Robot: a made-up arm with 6 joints. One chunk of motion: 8 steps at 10 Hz.
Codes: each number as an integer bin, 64 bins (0 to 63) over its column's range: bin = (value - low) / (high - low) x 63, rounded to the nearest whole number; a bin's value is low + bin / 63 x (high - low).
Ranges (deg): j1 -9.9..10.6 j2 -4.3..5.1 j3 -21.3..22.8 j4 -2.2..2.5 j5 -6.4..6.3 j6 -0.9..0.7
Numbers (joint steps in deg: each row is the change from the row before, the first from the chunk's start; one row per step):
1: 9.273 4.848 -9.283 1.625 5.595 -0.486
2: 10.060 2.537 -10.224 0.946 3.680 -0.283
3: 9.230 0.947 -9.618 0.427 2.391 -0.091
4: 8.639 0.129 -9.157 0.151 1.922 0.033
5: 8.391 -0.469 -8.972 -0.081 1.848 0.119
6: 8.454 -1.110 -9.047 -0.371 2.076 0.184
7: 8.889 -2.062 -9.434 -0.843 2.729 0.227
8: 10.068 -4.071 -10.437 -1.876 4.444 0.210
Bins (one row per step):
1: 59 61 17 51 60 16
2: 61 46 16 42 50 24
3: 59 35 17 35 44 32
4: 57 30 17 32 41 37
5: 56 26 18 28 41 40
6: 56 21 18 25 42 43
7: 58 15 17 18 45 44
8: 61 2 16 4 54 44

